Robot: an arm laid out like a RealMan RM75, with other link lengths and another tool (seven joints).
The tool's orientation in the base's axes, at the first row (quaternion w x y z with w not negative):
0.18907 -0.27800 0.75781 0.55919
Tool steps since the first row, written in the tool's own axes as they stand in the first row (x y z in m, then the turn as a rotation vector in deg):
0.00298 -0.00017 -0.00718 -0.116 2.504 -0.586
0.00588 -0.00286 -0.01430 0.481 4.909 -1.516
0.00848 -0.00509 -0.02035 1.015 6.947 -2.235
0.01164 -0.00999 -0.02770 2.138 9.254 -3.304
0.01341 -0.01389 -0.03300 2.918 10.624 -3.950
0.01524 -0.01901 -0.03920 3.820 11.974 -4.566
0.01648 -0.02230 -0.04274 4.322 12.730 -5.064
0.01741 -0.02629 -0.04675 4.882 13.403 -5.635
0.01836 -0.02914 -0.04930 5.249 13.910 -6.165
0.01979 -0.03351 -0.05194 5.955 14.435 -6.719
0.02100 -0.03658 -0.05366 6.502 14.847 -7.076
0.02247 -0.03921 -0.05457 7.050 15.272 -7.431
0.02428 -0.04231 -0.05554 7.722 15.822 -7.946
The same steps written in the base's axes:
-0.00202 -0.00750 0.00027 -1.480 0.017 2.106
-0.00239 -0.01549 -0.00130 -3.442 -0.465 3.817
-0.00285 -0.02229 -0.00268 -5.127 -0.814 5.228
-0.00201 -0.03103 -0.00597 -7.430 -1.560 6.594
-0.00079 -0.03731 -0.00832 -8.885 -2.038 7.341
0.00119 -0.04473 -0.01134 -10.422 -2.517 7.991
0.00240 -0.04908 -0.01345 -11.277 -2.930 8.403
0.00430 -0.05398 -0.01575 -12.122 -3.444 8.742
0.00543 -0.05723 -0.01766 -12.714 -3.914 9.059
0.00715 -0.06101 -0.02096 -13.580 -4.474 9.195
0.00820 -0.06358 -0.02344 -14.255 -4.839 9.282
0.00875 -0.06533 -0.02599 -14.939 -5.198 9.378
0.00933 -0.06732 -0.02908 -15.795 -5.709 9.541

